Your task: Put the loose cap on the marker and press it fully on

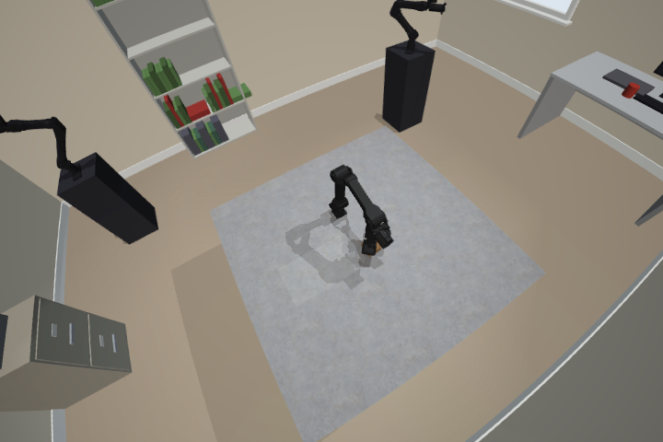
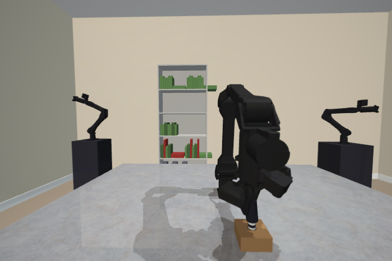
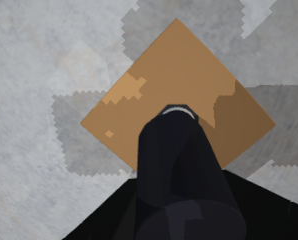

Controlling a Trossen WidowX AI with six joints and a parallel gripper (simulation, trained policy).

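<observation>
Right now my gripper tip is 10 mm short of the white marker and 10 mm to the right of it. Also, from my gripper tip: holder block (10 mm ahead, 10 mm to the left, 50 mm below); black cap (10 mm ahead, 10 mm to the left, 10 mm above).
</observation>
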